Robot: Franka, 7 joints.
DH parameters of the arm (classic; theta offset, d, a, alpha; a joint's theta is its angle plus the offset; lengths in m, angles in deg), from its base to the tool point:
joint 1: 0 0.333 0 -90
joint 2: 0 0 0 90
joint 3: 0 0.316 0.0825 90
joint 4: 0 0 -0.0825 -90
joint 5: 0 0.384 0 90
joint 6: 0 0 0.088 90
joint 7: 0 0.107 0 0
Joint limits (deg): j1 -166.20..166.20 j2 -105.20..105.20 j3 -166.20..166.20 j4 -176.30..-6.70 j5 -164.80..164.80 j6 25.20..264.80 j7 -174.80..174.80
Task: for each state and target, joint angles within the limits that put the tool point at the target. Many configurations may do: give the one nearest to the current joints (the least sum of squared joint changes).
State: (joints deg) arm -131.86 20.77 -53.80 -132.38 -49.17 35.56 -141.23
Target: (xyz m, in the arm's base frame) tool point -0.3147 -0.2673 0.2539
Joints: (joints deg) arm -104.21 33.34 -22.21 -120.61 -46.13 43.04 -141.23
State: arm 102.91 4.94 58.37 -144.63 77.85 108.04 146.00
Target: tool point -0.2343 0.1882 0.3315
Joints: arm 95.25 -33.55 30.00 -162.02 63.98 86.72 146.00
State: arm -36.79 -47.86 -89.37 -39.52 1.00 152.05 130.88
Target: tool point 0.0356 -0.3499 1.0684
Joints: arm -13.28 -20.60 -42.20 -60.29 0.86 141.16 130.88
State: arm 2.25 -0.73 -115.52 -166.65 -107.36 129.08 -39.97
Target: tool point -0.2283 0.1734 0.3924
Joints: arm -40.54 44.41 -154.13 -174.35 -99.99 97.93 -39.97
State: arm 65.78 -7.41 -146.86 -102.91 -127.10 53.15 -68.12
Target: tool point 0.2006 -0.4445 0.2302
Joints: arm 84.25 -30.44 -135.41 -137.11 -120.59 57.98 -68.12
